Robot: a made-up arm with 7 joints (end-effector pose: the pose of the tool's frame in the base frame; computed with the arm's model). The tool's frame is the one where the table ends. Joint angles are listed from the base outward.
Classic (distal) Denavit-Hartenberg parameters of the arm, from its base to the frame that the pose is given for. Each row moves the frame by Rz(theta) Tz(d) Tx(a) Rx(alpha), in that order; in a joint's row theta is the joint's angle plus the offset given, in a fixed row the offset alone. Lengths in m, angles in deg.
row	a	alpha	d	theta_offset
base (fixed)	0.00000	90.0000	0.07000	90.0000
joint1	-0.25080	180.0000	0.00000	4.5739
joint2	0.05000	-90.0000	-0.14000	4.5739
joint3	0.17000	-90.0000	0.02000	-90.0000
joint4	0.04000	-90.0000	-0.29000	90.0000
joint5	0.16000	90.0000	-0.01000	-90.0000
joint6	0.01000	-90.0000	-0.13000	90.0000
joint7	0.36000	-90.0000	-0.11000	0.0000
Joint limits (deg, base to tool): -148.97..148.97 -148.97..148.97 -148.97..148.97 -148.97..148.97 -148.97..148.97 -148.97..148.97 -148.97..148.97
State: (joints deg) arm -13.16 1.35 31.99 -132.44 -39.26 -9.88 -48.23
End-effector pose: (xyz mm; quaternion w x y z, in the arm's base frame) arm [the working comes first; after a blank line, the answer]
Working (the frame after each row of the table, in the pose's form):
after base (fixed): 0.0 0.0 70.0 0.5000 0.5000 0.5000 0.5000
after joint1: 0.0 -248.0 107.4 0.4612 -0.5360 -0.4612 0.5360
after joint2: 140.0 -199.6 94.9 0.0893 0.7014 0.7014 -0.0893
after joint3: -4.2 -117.4 53.0 0.2179 0.1687 0.7601 0.5884
after joint4: -182.9 -347.1 84.6 0.2109 -0.3776 0.2121 0.8763
after joint5: -48.1 -271.9 128.1 0.8737 0.3739 -0.0462 0.3078
after joint6: -71.8 -177.2 41.6 0.5141 -0.1515 -0.7593 0.3690

-35.6 -169.6 416.3 0.5600 -0.3168 -0.6235 -0.4442
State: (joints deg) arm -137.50 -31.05 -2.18 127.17 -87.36 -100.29 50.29
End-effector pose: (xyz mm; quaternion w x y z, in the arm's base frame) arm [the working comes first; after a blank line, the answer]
Working (the frame after each row of the table, in the pose's form):
after base (fixed): 0.0 0.0 70.0 0.5000 0.5000 0.5000 0.5000
after joint1: 0.0 170.8 253.6 0.2587 0.6581 -0.2587 -0.6581
after joint2: 140.0 156.6 205.7 0.5664 0.4233 0.4233 -0.5664
after joint3: -29.9 139.3 217.6 0.0188 -0.0027 -0.9895 0.1430
after joint4: 13.0 197.8 501.2 0.7627 0.5625 -0.2444 -0.2052
after joint5: -108.5 297.3 468.9 0.3146 -0.0493 0.1489 0.9362
after joint6: -115.4 264.1 343.0 0.2368 -0.3251 -0.5376 0.7411

-190.4 410.1 4.3 0.4408 0.2985 0.7920 -0.2990
